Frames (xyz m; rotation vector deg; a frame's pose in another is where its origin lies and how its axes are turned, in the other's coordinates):
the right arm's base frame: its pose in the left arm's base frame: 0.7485 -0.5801 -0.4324 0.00 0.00 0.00
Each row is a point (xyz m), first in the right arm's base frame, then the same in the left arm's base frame.
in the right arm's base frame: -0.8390 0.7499 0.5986
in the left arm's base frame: -0.0905 0.1698 0.1662
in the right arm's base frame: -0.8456 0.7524 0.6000
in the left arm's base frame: -0.0971 0.1723 0.1676
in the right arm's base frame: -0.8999 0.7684 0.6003
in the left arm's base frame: -0.1514 0.1883 0.1679
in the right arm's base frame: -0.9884 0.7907 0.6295
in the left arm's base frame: -0.2399 0.2106 0.1971
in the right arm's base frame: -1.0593 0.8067 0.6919
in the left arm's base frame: -0.3108 0.2266 0.2595
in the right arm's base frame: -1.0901 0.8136 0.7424
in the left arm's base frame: -0.3416 0.2335 0.3100
